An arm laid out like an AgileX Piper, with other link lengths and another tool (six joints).
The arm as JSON. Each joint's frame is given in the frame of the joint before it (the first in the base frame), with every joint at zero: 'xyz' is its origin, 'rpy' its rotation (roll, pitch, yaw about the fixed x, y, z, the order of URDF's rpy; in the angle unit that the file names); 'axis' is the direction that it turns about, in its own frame. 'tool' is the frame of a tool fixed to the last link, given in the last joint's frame.
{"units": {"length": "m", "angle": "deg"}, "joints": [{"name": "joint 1", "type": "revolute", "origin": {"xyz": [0.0, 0.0, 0.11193], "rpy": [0.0, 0.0, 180.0]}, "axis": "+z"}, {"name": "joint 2", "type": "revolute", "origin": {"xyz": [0.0, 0.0, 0.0], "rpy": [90.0, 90.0, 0.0]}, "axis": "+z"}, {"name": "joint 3", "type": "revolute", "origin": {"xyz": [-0.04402, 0.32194, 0.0], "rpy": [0.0, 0.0, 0.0]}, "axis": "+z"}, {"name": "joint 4", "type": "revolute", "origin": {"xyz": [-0.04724, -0.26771, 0.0], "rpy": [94.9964, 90.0, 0.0]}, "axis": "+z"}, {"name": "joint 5", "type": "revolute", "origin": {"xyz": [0.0, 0.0, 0.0], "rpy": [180.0, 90.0, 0.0]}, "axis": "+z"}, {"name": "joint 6", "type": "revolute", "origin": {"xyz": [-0.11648, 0.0, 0.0], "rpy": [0.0, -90.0, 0.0]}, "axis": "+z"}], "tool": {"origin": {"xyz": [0.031, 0.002, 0.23], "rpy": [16.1, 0.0, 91.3]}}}
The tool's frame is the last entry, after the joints.
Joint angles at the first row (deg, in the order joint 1, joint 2, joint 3, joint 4, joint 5, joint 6):
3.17 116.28 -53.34 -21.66 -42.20 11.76
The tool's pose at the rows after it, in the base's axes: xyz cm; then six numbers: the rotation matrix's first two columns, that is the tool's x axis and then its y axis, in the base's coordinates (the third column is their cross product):
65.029, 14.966, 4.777, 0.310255, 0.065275, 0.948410, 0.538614, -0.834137, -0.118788
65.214, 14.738, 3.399, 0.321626, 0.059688, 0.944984, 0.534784, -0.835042, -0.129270
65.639, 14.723, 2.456, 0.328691, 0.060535, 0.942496, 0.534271, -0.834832, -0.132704
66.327, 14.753, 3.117, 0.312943, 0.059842, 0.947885, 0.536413, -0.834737, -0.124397
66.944, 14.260, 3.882, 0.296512, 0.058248, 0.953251, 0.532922, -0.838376, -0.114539
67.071, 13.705, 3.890, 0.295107, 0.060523, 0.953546, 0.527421, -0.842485, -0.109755
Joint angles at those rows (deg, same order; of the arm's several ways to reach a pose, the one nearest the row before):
2.94 117.83 -53.34 -21.53 -42.56 11.99
2.60 119.77 -53.69 -21.53 -43.55 11.99
2.52 121.39 -54.79 -21.64 -43.64 11.99
2.52 121.69 -56.04 -21.64 -43.64 11.99
2.05 121.69 -56.90 -21.67 -43.78 11.89
1.58 121.69 -56.92 -21.67 -43.78 11.60

